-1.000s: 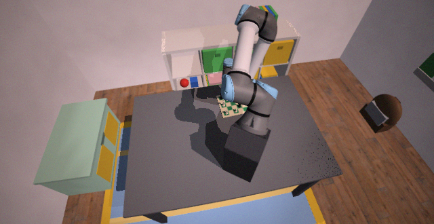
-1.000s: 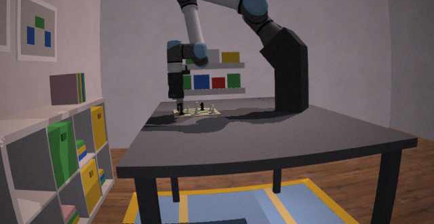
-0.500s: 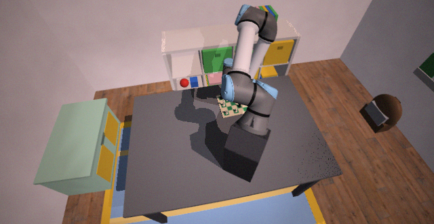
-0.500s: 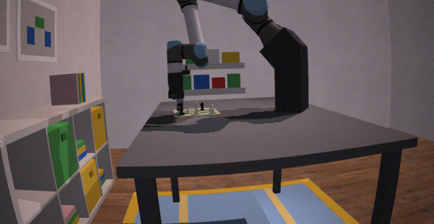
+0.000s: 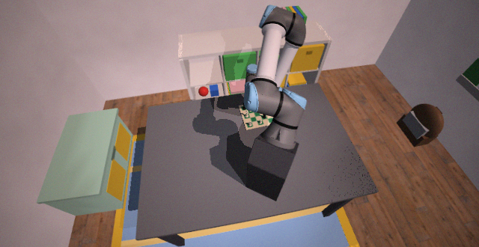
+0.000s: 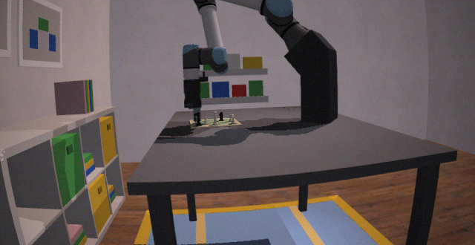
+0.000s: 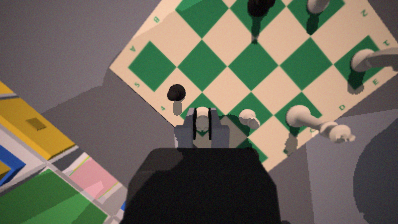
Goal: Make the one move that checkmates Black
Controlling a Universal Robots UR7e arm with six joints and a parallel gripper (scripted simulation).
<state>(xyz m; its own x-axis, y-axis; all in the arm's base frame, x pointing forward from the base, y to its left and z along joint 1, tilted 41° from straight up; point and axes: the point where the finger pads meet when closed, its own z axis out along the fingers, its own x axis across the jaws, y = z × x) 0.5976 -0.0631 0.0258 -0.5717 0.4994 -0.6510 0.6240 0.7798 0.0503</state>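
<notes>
Now: the white piece 10 mm below my hand. From my hand the other things lie so: chessboard 80 mm behind, 30 mm below; then black pawn 40 mm to the right, 10 mm below; then tall black piece 120 mm behind, 30 mm to the right, 10 mm below.
</notes>
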